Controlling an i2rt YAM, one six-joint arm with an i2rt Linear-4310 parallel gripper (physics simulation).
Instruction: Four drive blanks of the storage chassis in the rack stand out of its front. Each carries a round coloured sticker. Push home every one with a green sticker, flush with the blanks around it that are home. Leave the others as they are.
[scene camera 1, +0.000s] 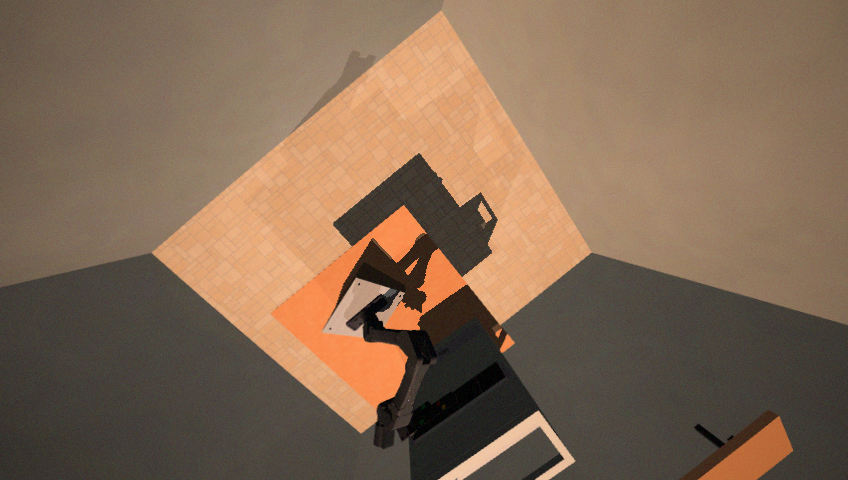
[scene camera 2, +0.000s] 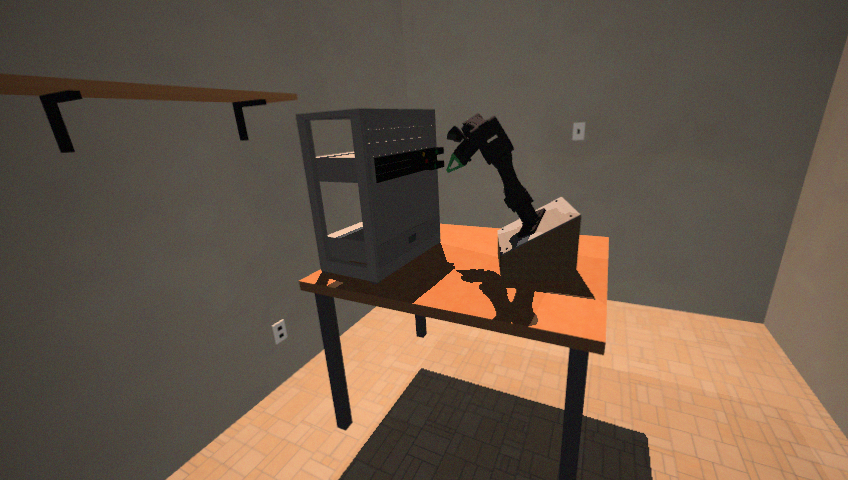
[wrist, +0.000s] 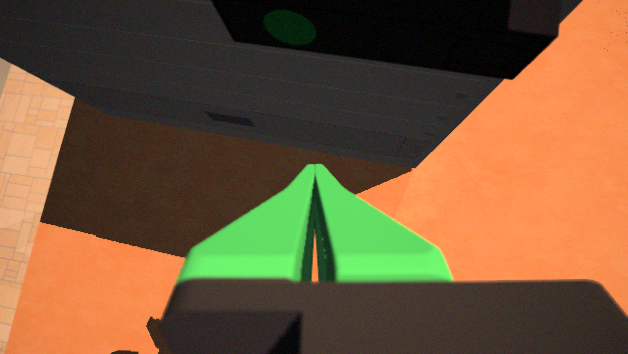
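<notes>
The black storage chassis (scene camera 1: 476, 386) (scene camera 2: 395, 166) sits across the upper half of the grey rack (scene camera 2: 404, 220). Blanks stand out near its far end in scene camera 2. A green sticker (scene camera 1: 423, 408) (scene camera 2: 436, 151), a red sticker (scene camera 1: 439, 403) (scene camera 2: 426, 160) and a yellowish sticker (scene camera 1: 443, 407) show small and dark. In the wrist view a green sticker (wrist: 290, 27) is on a black face at the top, ahead of the fingertips. My gripper (scene camera 2: 448, 170) (wrist: 314, 177) is shut and empty, its green fingertips together, apart from the chassis and slightly below the blanks. How far each blank stands out is unclear.
The arm stands on a wedge-shaped pedestal (scene camera 1: 351, 306) (scene camera 2: 538, 261) on the orange table (scene camera 1: 315, 303) (scene camera 2: 461, 306) (wrist: 540, 210), facing the rack. A wall shelf (scene camera 1: 749, 449) (scene camera 2: 148, 90) hangs beyond the rack. Shadows of rack and arm lie on the table.
</notes>
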